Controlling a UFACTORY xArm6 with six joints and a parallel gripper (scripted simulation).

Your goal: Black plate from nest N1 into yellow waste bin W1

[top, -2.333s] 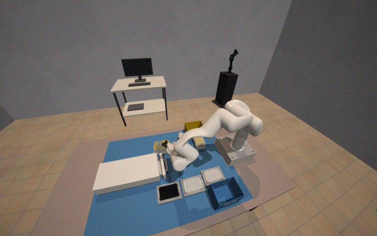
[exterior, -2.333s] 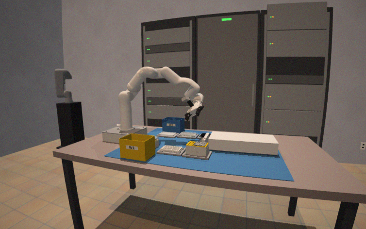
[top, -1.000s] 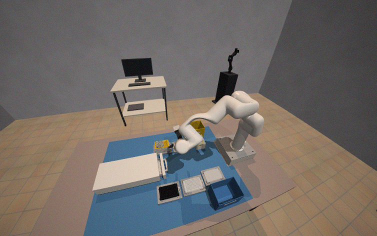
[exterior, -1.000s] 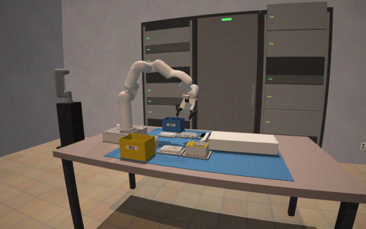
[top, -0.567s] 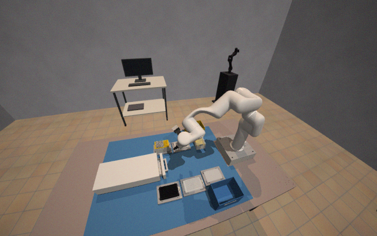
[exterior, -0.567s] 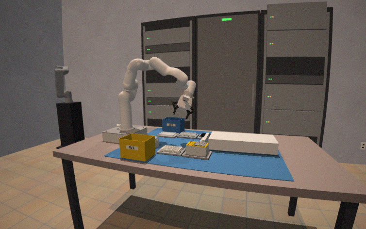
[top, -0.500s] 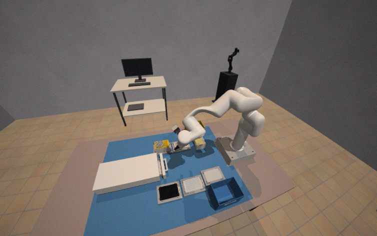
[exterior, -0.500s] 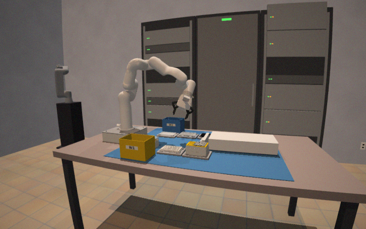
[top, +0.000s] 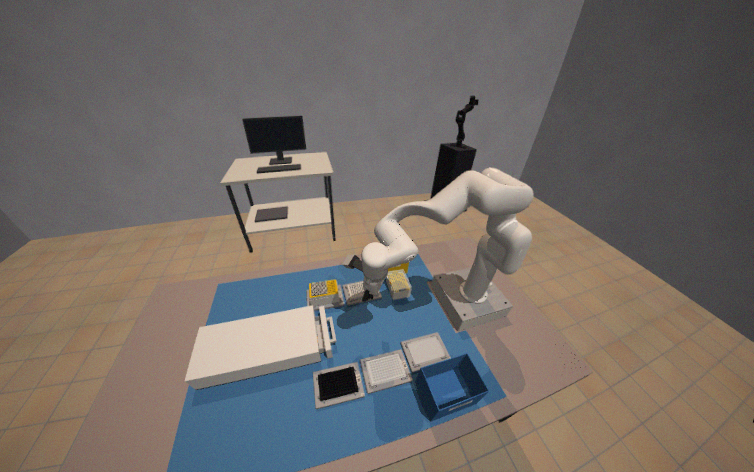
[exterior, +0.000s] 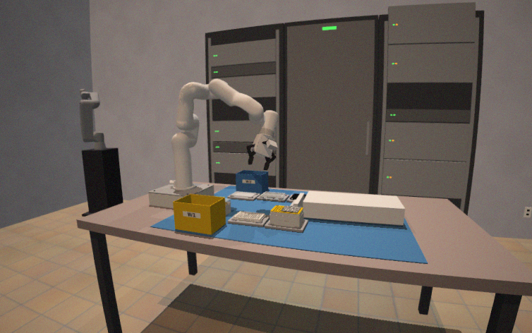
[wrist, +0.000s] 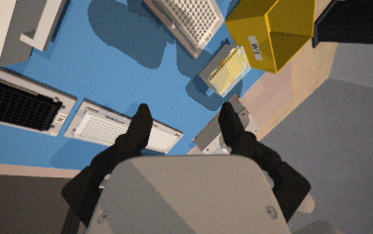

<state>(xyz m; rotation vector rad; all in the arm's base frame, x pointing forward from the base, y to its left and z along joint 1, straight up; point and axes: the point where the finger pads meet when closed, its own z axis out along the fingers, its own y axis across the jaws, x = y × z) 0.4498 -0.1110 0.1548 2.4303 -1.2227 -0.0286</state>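
Right now my hand is 22 cm short of the black plate, 21 cm above it and 19 cm to the right of it. Round my hand: drawer: 32 cm ahead, 20 cm below, 3 cm to the right; yellow tip box: 20 cm to the right, 17 cm below, 15 cm ahead; work nest N1: 22 cm below, 22 cm ahead, 19 cm to the left.
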